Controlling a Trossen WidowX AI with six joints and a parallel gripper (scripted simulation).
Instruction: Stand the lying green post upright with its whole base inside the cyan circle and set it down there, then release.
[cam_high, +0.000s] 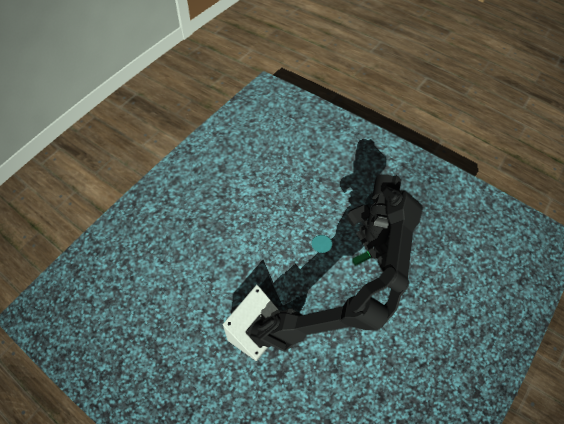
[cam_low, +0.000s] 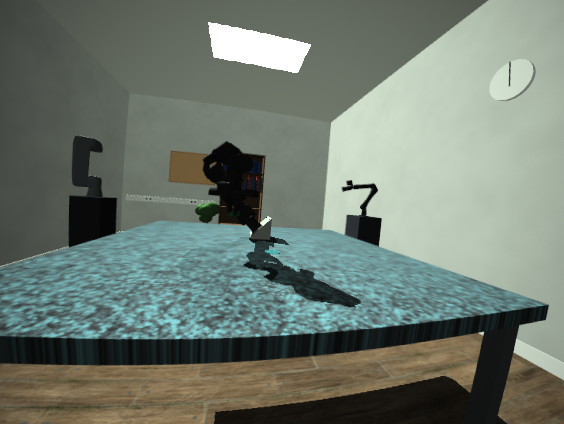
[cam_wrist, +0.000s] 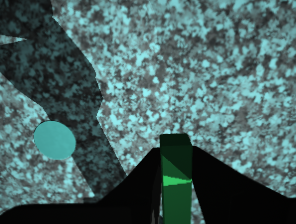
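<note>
Right now the cyan circle is 17 cm below my hand, 16 cm to the left of it and 2 cm ahead of it. From my hand the other things lie so: green post 3 cm below, 2 cm behind, 1 cm to the left.
</note>
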